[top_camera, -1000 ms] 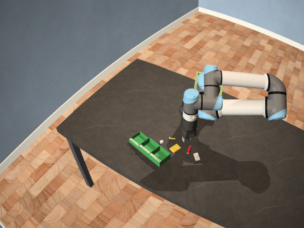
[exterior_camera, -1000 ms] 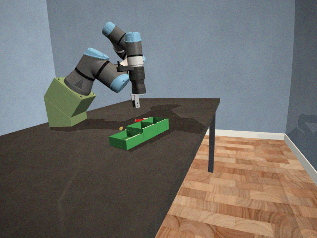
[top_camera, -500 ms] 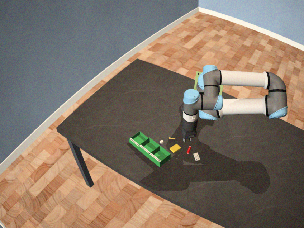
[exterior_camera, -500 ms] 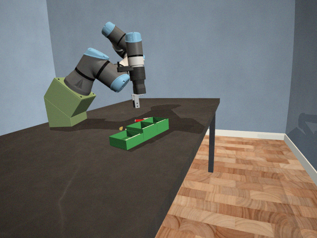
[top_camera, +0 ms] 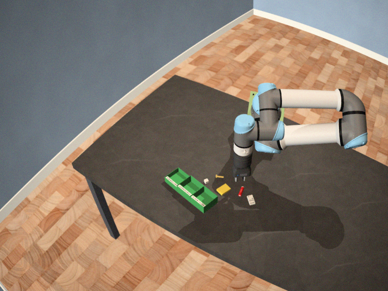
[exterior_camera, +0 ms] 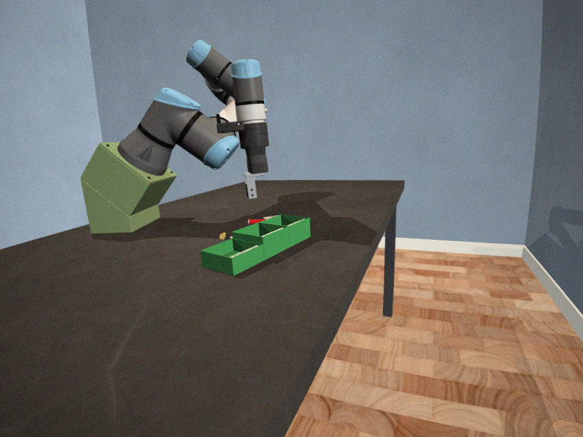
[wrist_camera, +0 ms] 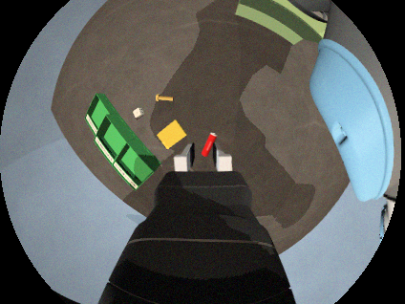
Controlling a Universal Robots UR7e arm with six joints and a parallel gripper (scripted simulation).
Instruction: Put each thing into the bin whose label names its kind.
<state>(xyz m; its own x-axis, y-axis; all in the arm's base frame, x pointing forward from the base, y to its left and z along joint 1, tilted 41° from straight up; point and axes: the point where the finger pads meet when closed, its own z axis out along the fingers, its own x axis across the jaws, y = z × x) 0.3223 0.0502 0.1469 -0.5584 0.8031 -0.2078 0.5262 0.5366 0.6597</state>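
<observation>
Right now the red battery is 9 cm below my hand and 2 cm to the left of it. From my hand the other things lie so: white domino 9 cm below, 8 cm to the left, 1 cm ahead; flat yellow block 9 cm below, 5 cm to the right, 4 cm ahead; brass bolt 12 cm to the right, 9 cm below.
</observation>
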